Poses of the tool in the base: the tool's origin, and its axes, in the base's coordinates. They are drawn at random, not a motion.
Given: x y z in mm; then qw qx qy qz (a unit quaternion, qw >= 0).
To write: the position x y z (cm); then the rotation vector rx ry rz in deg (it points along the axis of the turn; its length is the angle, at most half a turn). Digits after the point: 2 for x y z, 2 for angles.
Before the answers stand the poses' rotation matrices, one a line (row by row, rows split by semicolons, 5 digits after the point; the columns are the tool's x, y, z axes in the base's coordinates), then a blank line. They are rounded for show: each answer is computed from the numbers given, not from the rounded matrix.
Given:
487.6, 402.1, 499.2, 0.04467, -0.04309, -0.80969, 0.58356
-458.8, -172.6, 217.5, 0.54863, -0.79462, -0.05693, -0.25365
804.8, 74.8, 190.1, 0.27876, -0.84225, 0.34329, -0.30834
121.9, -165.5, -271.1, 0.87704, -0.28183, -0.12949, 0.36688
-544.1, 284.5, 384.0, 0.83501, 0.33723, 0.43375, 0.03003
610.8, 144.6, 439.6, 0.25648, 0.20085, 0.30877, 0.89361
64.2, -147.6, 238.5, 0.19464, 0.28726, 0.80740, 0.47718
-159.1, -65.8, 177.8, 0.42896, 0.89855, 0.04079, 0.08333
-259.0, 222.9, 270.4, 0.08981, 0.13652, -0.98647, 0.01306
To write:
-0.99230 0.01764 -0.12263; 0.12192 0.31520 -0.94116; 0.02205 -0.94886 -0.31492
0.86484 0.36880 0.34065; -0.18785 -0.39153 0.90079; 0.46558 -0.84303 -0.26933
0.57416 -0.40636 0.71078; -0.75017 -0.60890 0.25787; 0.32800 -0.68126 -0.65444
0.69726 -0.57055 -0.43393; 0.71653 0.57194 0.39934; 0.02034 -0.58937 0.80761
0.62192 0.24239 0.74462; 0.34270 0.77075 -0.53713; -0.70411 0.58923 0.39628
-0.78775 -0.33435 0.51735; 0.58242 -0.67776 0.44881; 0.20058 0.65487 0.72864
-0.75919 0.27811 0.58845; 0.64963 0.37956 0.65873; -0.04016 0.88238 -0.46883
0.98278 0.00181 0.18475; 0.14479 -0.62866 -0.76408; 0.11476 0.77768 -0.61810
-0.94659 -0.27169 -0.17362; -0.26700 0.96238 -0.05029; 0.18076 -0.00124 -0.98353

48.76, 40.21, 49.92, -7.54, -141.74, 102.16
-45.88, -17.26, 21.75, -107.83, -7.73, -34.42
80.48, 7.48, 19.01, -129.47, 52.77, -47.40
12.19, -16.55, -27.11, -33.69, -15.48, 43.85
-54.41, 28.45, 38.40, 40.92, 52.63, 3.64
61.08, 14.46, 43.96, 31.23, 48.01, 138.94
6.42, -14.76, 23.85, 46.14, 129.69, 76.65
-15.91, -6.58, 17.78, 128.51, 5.83, 11.92
-25.90, 22.29, 27.04, 23.26, -168.08, 2.23

